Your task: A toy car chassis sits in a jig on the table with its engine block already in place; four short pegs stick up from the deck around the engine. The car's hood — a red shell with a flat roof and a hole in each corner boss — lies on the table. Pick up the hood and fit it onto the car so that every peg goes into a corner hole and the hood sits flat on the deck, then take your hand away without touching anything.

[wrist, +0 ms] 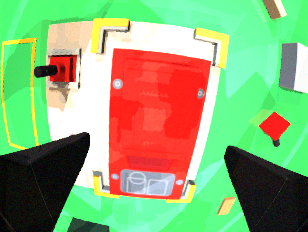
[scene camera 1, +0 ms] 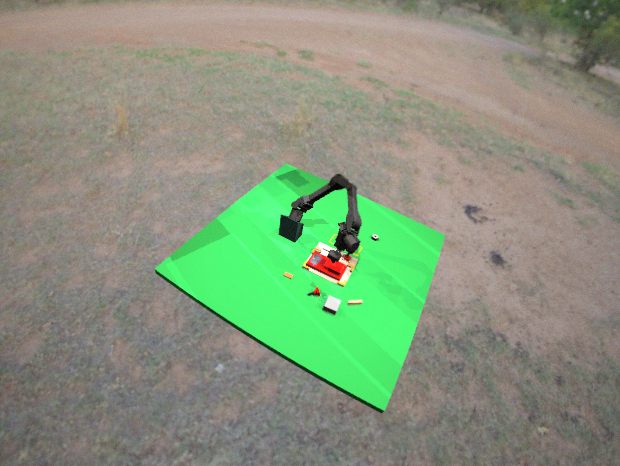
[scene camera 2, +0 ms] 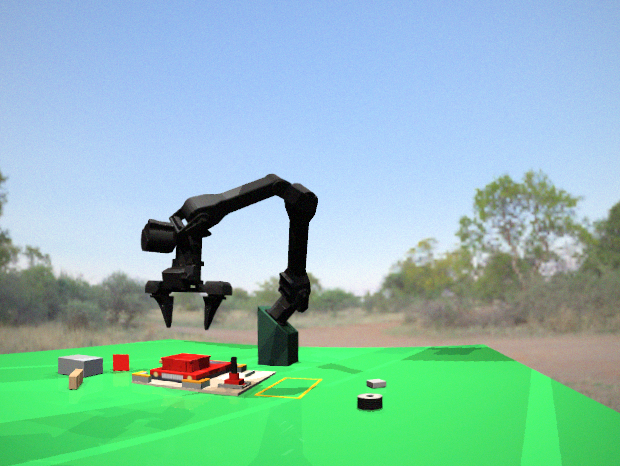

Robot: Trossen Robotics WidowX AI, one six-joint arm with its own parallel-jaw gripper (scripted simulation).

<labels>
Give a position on a red hood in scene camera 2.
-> At 188, 363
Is my gripper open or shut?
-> Open.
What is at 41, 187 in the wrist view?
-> My gripper.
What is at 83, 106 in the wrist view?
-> A pale jig.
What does my gripper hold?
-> Nothing.
</labels>
